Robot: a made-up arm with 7 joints. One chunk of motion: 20 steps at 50 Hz.
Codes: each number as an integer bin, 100 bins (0 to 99) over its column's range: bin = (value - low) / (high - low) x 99, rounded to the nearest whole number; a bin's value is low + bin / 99 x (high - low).
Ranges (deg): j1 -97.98..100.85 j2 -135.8..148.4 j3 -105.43..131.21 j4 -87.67..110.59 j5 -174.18..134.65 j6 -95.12..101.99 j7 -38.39..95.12
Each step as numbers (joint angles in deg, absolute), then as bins.
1 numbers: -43.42 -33.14 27.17 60.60 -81.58 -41.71 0.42
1 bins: 27 36 55 74 30 27 29
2 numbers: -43.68 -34.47 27.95 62.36 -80.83 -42.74 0.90
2 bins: 27 35 56 75 30 26 29
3 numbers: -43.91 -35.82 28.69 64.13 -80.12 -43.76 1.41
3 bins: 27 35 56 76 30 26 30
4 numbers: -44.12 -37.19 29.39 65.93 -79.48 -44.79 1.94
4 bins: 27 34 56 77 30 25 30
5 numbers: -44.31 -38.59 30.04 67.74 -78.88 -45.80 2.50
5 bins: 27 34 57 78 31 25 30
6 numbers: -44.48 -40.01 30.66 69.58 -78.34 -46.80 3.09
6 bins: 27 33 57 79 31 24 31
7 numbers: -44.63 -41.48 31.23 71.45 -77.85 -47.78 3.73
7 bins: 27 33 57 79 31 24 31
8 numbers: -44.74 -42.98 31.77 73.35 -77.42 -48.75 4.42
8 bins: 27 32 57 80 31 23 32
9 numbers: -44.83 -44.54 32.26 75.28 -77.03 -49.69 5.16
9 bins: 26 32 58 81 31 23 32
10 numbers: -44.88 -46.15 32.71 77.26 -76.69 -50.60 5.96
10 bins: 26 31 58 82 31 22 33
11 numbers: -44.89 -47.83 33.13 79.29 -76.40 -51.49 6.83
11 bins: 26 31 58 83 31 22 34
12 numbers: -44.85 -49.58 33.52 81.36 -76.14 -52.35 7.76
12 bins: 26 30 58 84 31 21 34
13 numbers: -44.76 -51.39 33.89 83.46 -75.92 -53.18 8.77
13 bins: 26 29 58 85 31 21 35
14 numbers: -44.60 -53.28 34.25 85.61 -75.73 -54.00 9.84
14 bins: 27 29 58 87 32 21 36
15 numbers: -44.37 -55.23 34.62 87.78 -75.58 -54.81 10.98
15 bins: 27 28 59 88 32 20 37
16 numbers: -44.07 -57.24 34.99 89.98 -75.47 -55.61 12.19
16 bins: 27 27 59 89 32 20 38
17 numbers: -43.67 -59.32 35.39 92.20 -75.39 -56.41 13.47
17 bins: 27 27 59 90 32 19 38
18 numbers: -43.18 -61.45 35.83 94.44 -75.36 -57.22 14.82
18 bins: 27 26 59 91 32 19 39
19 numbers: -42.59 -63.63 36.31 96.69 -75.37 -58.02 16.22
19 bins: 28 25 59 92 32 19 40
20 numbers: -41.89 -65.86 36.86 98.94 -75.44 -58.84 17.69
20 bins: 28 24 60 93 32 18 42
